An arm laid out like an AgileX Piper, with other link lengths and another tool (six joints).
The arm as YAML. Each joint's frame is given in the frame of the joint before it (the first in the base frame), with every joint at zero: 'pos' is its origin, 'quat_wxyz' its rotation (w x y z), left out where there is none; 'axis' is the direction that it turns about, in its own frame. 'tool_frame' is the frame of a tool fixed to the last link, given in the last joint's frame.
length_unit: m
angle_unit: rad
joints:
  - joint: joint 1
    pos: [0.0, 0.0, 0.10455]
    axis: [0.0, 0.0, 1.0]
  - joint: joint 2
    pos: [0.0, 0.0, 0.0]
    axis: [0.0, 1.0, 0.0]
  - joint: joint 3
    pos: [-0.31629, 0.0, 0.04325]
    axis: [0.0, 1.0, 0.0]
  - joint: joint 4
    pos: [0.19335, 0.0, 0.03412]
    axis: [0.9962, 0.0, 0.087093]
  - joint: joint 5
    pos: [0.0, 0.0, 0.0]
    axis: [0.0, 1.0, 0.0]
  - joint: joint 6
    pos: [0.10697, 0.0, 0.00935]
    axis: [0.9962, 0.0, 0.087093]
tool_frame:
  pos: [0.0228, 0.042, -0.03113]
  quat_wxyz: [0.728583, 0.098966, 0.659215, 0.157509]
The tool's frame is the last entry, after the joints.
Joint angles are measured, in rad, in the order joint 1, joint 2, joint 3, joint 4, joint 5, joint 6. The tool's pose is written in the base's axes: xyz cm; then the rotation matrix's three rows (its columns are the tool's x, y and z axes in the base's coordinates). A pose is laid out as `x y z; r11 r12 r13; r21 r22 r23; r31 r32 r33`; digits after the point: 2 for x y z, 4 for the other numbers.
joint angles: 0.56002 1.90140 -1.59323 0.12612 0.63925 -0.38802
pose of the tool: 30.64 23.98 24.08; -0.6846 -0.5510 0.4773; -0.3332 0.8188 0.4674; -0.6484 0.1609 -0.7441
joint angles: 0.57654 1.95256 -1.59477 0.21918 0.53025 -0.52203
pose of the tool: 31.70 25.72 22.69; -0.6172 -0.6192 0.4854; -0.3586 0.7705 0.5270; -0.7003 0.1513 -0.6976
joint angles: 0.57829 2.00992 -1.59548 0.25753 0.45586 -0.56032
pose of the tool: 32.95 26.67 20.78; -0.6070 -0.6218 0.4950; -0.3485 0.7680 0.5373; -0.7142 0.1536 -0.6829
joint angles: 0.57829 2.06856 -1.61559 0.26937 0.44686 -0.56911
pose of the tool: 33.76 27.26 18.85; -0.6256 -0.6176 0.4767; -0.3572 0.7700 0.5288; -0.6936 0.1605 -0.7022
